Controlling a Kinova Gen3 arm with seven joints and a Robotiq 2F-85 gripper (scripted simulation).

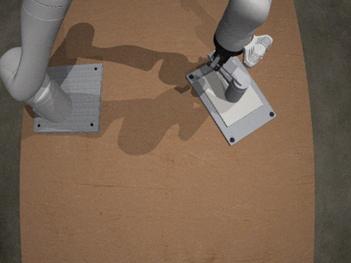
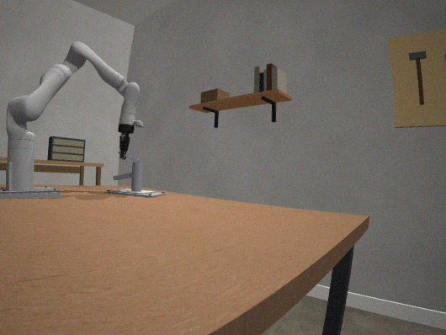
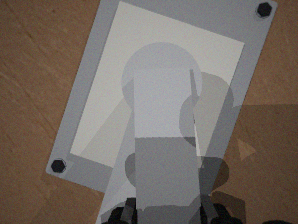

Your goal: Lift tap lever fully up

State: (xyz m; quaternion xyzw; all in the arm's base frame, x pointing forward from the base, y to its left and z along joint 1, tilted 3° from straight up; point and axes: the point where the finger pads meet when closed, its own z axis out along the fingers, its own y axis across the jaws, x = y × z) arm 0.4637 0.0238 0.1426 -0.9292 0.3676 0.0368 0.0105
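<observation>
The flat lever lies 20 mm ahead of my hand, 20 mm to the right of it and 10 mm below it. The rest, counted from my hand: tap (40 mm ahead, 30 mm to the right, 70 mm below).
</observation>
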